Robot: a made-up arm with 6 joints.
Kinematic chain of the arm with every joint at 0, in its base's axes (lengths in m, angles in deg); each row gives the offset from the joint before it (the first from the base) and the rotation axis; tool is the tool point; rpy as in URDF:
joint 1: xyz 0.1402 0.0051 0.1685 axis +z
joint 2: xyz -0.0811 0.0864 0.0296 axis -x
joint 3: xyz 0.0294 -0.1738 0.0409 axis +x
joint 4: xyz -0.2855 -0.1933 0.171 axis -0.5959 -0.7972 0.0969
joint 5: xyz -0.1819 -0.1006 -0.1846 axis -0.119 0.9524 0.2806
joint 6: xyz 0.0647 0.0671 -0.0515 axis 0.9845 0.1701 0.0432
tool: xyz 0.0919 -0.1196 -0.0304 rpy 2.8 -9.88 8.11
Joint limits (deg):
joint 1: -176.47..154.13
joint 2: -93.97..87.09
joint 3: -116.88..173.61
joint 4: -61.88..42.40
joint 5: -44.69..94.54
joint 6: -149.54..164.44
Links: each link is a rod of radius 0.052 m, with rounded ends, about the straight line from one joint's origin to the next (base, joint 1, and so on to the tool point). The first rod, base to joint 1, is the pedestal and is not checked.
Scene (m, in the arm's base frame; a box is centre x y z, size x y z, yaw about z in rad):
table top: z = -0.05
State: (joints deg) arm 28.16 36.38 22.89 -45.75 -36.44 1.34
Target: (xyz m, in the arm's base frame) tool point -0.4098 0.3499 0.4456
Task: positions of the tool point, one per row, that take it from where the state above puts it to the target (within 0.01 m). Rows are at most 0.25 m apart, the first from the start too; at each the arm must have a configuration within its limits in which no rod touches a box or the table.
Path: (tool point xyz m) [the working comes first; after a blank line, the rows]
Joints at the target: -35.34 62.61 13.10 -61.88 12.70 22.79
Straight joint move there: clear.

1: -0.2767 -0.3739 0.3986
2: -0.3806 -0.2253 0.4104
3: -0.4442 -0.0480 0.4216
4: -0.4568 0.1485 0.4333
5: -0.4098 0.3499 0.4456

